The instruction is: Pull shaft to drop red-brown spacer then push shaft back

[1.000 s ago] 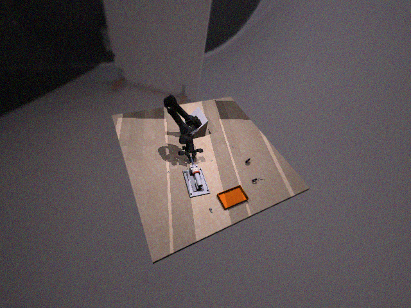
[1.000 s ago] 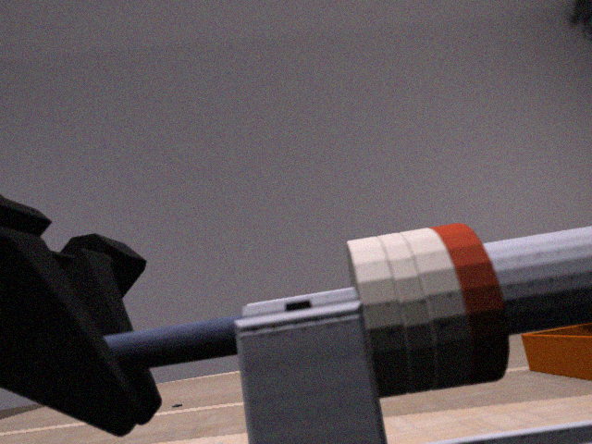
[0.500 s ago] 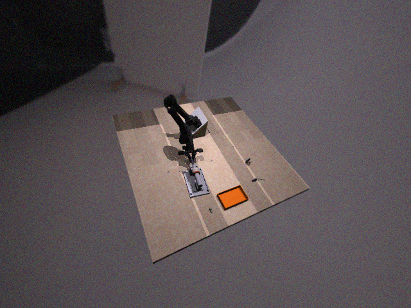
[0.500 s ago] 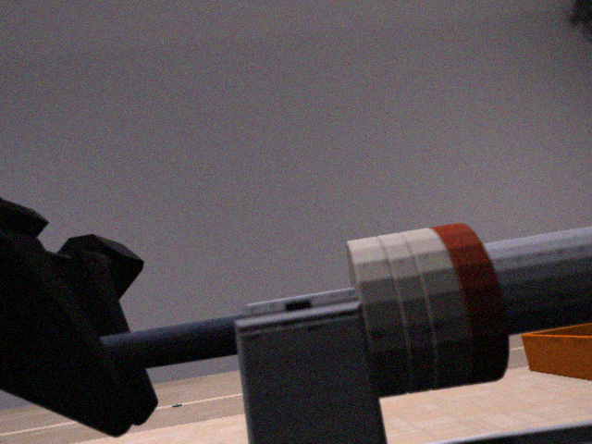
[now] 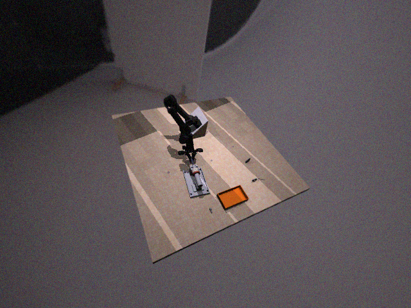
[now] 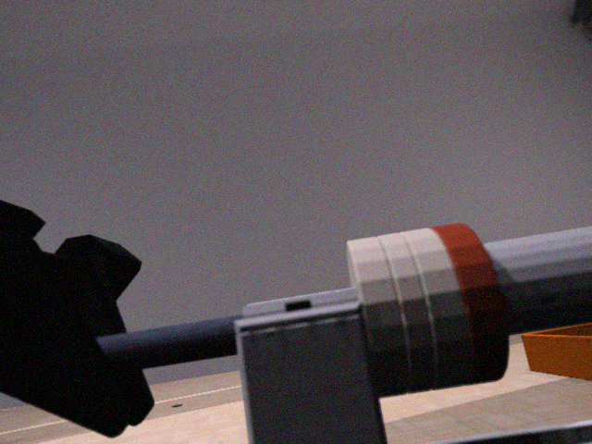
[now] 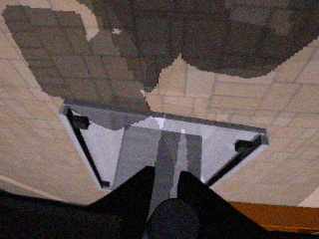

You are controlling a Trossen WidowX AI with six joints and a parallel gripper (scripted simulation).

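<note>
Right now the blue-grey shaft is 5 cm ahead of my gripper tip and 2 cm above it. Round my gripper tip: orange tray: 35 cm ahead, 19 cm to the left, 5 cm below; then red-brown spacer: 12 cm ahead, 2 cm above, 1 cm to the right.
</note>
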